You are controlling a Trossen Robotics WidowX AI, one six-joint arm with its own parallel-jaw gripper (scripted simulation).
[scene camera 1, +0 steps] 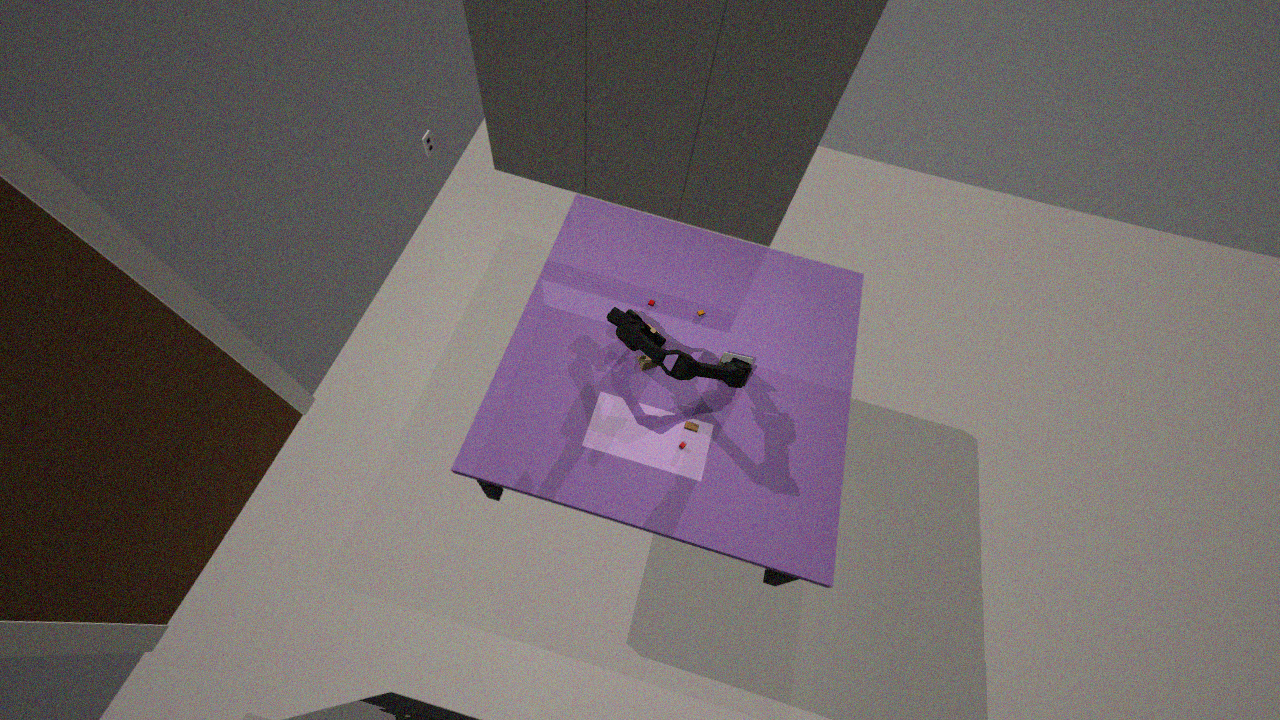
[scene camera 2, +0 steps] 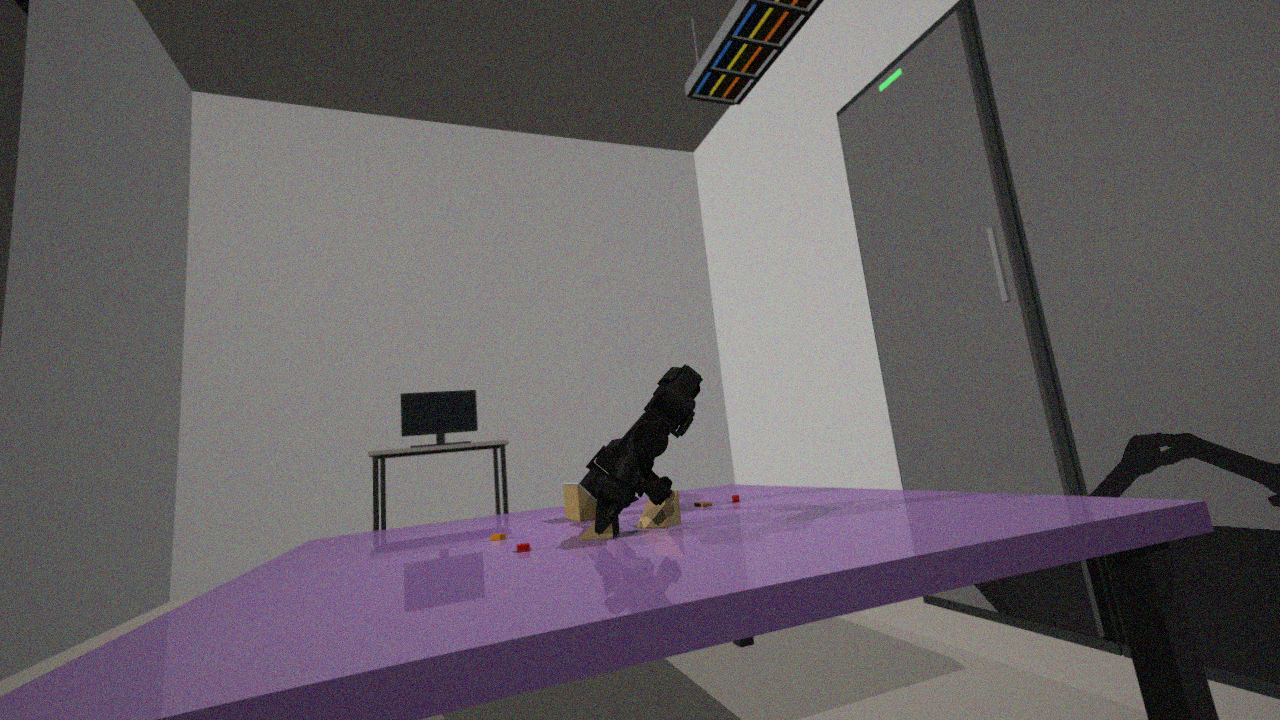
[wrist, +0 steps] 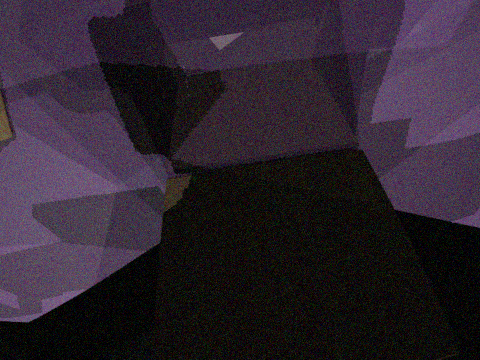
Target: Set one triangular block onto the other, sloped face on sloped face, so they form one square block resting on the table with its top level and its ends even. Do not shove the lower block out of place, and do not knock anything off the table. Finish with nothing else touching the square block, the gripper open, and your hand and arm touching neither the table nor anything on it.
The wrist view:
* my gripper: 272,231
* tan triangular block: 310,251
